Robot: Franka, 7 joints.
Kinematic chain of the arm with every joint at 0, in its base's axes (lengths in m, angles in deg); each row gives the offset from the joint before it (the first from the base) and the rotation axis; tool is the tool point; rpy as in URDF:
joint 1: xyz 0 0 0.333 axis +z
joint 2: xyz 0 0 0 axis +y
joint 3: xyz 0 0 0.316 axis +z
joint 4: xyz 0.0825 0 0 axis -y
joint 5: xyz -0.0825 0 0.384 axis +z
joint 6: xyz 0 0 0 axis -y
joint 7: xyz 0.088 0 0 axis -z
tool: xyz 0 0 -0.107 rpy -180 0 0
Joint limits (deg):
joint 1: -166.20..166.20
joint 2: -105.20..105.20
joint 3: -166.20..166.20
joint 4: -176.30..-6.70
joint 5: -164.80..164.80
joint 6: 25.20..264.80
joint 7: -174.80..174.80
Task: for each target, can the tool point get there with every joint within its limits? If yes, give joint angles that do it. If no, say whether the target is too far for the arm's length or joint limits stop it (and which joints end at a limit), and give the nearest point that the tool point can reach.
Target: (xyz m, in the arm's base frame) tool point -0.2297 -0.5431 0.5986
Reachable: yes | joints -53.07 -6.98 -57.36 -109.60 1.85 144.58 98.23
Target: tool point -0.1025 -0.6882 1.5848
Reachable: no: too far | nearest point -0.0614 -0.4122 1.0828 | short by 0.574 m
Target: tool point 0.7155 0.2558 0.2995
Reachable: yes | joints 4.57 86.00 96.38 -37.92 -129.96 53.29 -30.60
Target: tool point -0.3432 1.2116 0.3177
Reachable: no: too far | nearest point -0.2338 0.8254 0.3226 | short by 0.401 m
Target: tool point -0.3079 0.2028 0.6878
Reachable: yes | joints 113.38 -40.50 18.30 -120.81 30.56 99.83 27.39
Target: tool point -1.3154 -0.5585 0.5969
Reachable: no: too far | nearest point -0.7765 -0.3297 0.4888 | short by 0.595 m
